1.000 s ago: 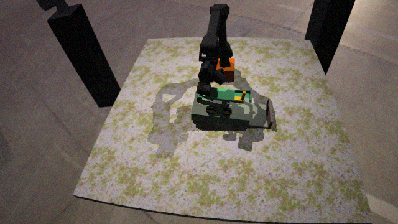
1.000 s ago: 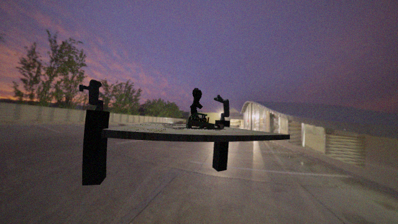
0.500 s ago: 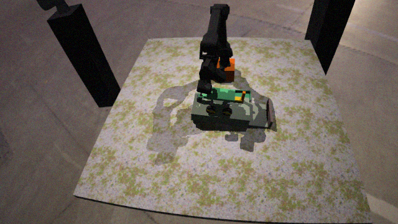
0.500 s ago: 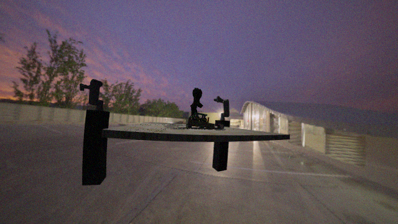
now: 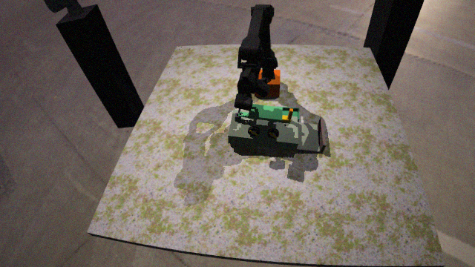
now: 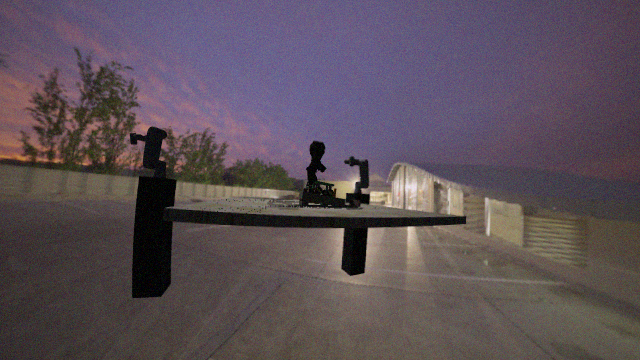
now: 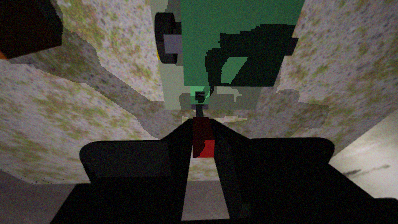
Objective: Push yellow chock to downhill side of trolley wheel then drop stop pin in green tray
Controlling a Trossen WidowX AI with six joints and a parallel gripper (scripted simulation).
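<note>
My gripper tip is 8 cm past the green tray, 20 cm to the right of it and 17 cm above it. From my gripper tip the other things lie so: red-headed stop pin: right at my gripper tip; then green trolley: 4 cm ahead, 9 cm to the left, 6 cm below; then grey ramp: 4 cm ahead, 9 cm to the left, 12 cm below.
</note>
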